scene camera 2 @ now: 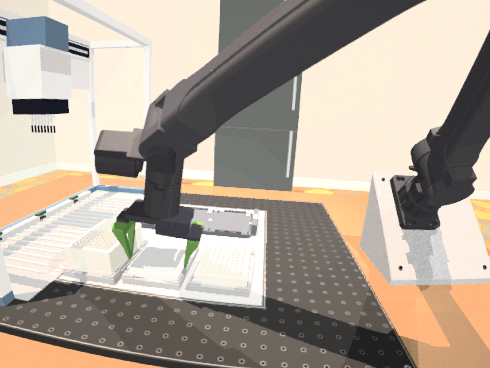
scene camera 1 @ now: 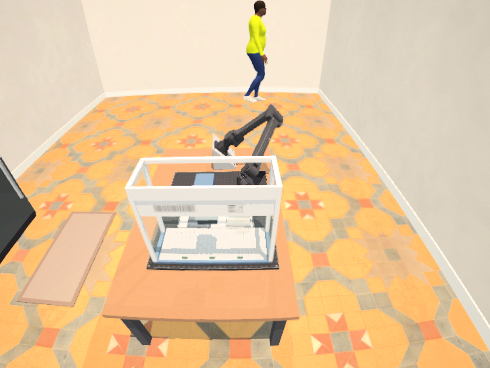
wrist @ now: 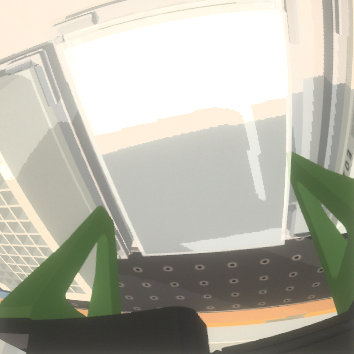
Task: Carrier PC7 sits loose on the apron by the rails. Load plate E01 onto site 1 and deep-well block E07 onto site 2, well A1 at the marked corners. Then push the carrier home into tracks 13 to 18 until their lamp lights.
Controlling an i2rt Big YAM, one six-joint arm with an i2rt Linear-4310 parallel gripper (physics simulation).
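Where they show: gripper, fingertip midpoint: [scene camera 2: 157, 261] [wrist: 193, 188]; arm's base, link origin: [scene camera 2: 412, 203] [scene camera 1: 220, 148].
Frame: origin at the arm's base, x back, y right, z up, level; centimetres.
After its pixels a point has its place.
Observation:
My gripper [scene camera 2: 159, 262] {y -11.0, x -50.4, z -9.8 cm} [wrist: 193, 188] {y -11.0, x -50.4, z -9.8 cm} is open and empty, pointing down. Its green fingertips are low, at either side of a smooth-topped pale plate [scene camera 2: 156, 264] {y -13.2, x -49.9, z -8.9 cm} [wrist: 195, 195] {y -10.7, x -50.2, z -8.9 cm}. A tall deep-well block [scene camera 2: 97, 252] {y -15.4, x -58.9, z -6.3 cm} [wrist: 30, 125] {y -5.2, x -56.0, z -8.5 cm} stands on the rail side of this plate. A low many-welled plate [scene camera 2: 225, 262] {y -10.5, x -38.5, z -9.2 cm} stands on its other side; in the wrist view, part of a label beginning "E0" shows at the right edge. The grey carrier [scene camera 2: 227, 222] {y 10.4, x -39.6, z -10.5 cm} lies behind this row, partly hidden by the gripper. Full labels, marked corners and a lit lamp cannot be made out.
The ridged rail deck [scene camera 2: 65, 215] {y 9.7, x -82.3, z -11.4 cm} lies left of the row, below a hanging pipette head [scene camera 2: 39, 72] {y 0.3, x -78.5, z 23.1 cm}. A white frame [scene camera 1: 204, 194] {y 5.1, x -89.1, z 33.4 cm} [scene camera 2: 147, 75] {y 31.6, x -66.6, z 25.8 cm} surrounds the deck. A dark perforated board [scene camera 2: 305, 255] {y -2.5, x -22.7, z -11.5 cm} [wrist: 200, 285] {y -23.3, x -52.7, z -11.5 cm} borders the row. A person [scene camera 1: 256, 45] is by the far wall.

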